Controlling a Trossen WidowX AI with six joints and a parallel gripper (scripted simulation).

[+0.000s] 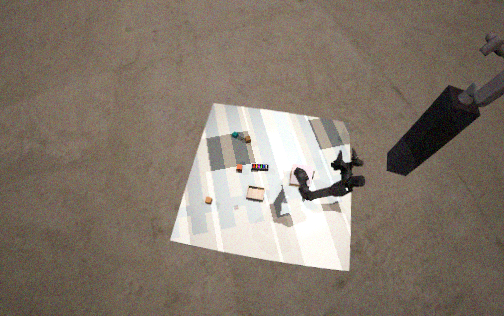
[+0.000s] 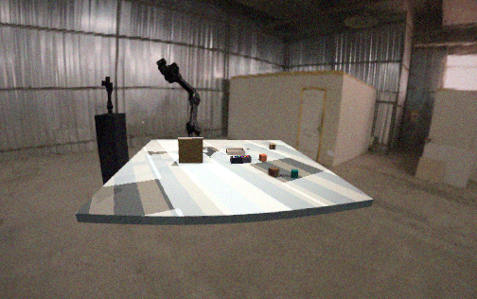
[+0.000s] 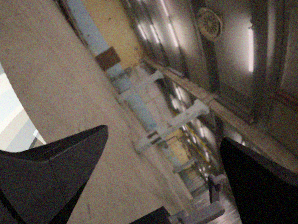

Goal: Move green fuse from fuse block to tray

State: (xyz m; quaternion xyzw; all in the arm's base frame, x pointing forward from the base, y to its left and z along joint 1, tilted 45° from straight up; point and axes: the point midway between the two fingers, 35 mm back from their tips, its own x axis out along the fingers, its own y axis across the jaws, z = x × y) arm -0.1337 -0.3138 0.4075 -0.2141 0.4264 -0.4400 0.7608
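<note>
Right now the green fuse is 590 mm below my gripper tip, 490 mm ahead of it and 30 mm to the right of it. From my gripper tip the other things lie so: shallow wooden tray 620 mm below, 470 mm ahead, 180 mm to the left.
</note>
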